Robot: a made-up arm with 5 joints. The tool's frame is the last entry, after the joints.
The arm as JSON. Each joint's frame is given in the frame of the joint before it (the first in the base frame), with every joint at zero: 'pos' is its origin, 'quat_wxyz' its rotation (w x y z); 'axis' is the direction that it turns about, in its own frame. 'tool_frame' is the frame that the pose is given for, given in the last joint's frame.
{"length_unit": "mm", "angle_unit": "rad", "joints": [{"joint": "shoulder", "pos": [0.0, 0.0, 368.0], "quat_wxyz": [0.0, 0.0, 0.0, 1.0], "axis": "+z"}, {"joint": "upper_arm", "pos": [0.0, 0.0, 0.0], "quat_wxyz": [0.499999, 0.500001, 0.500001, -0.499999], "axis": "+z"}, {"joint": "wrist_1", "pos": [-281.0, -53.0, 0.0], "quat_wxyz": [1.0, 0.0, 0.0, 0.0], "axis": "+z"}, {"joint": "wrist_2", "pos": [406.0, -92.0, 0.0], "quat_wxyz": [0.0, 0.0, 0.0, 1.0], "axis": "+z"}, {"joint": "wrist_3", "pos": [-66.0, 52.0, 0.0], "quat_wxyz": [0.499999, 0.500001, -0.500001, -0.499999], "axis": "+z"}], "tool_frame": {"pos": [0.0, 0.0, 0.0], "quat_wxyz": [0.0, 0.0, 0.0, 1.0]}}
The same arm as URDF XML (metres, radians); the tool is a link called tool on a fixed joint. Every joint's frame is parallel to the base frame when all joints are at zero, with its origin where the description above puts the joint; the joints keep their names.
<robot name="arm">
  <joint name="tool_joint" type="fixed">
    <parent link="link5"/>
    <child link="tool"/>
    <origin xyz="0.0000 0.0000 0.0000" rpy="3.1416 0.0000 0.0000"/>
  </joint>
  <joint name="wrist_3" type="continuous">
    <parent link="link4"/>
    <child link="link5"/>
    <origin xyz="0.0520 0.0000 -0.0660"/>
    <axis xyz="0 0 -1"/>
  </joint>
  <joint name="wrist_2" type="continuous">
    <parent link="link3"/>
    <child link="link4"/>
    <origin xyz="0.0920 0.0000 -0.4060"/>
    <axis xyz="0 1 0"/>
  </joint>
  <joint name="wrist_1" type="continuous">
    <parent link="link2"/>
    <child link="link3"/>
    <origin xyz="0.0530 0.0000 0.2810"/>
    <axis xyz="0 1 0"/>
  </joint>
  <joint name="upper_arm" type="continuous">
    <parent link="link1"/>
    <child link="link2"/>
    <origin xyz="0.0000 0.0000 0.0000"/>
    <axis xyz="0 1 0"/>
  </joint>
  <joint name="shoulder" type="continuous">
    <parent link="base"/>
    <child link="link1"/>
    <origin xyz="0.0000 0.0000 0.3680"/>
    <axis xyz="0 0 1"/>
  </joint>
  <link name="base"/>
  <link name="link1"/>
  <link name="link2"/>
  <link name="link3"/>
  <link name="link4"/>
  <link name="link5"/>
  <link name="tool"/>
</robot>

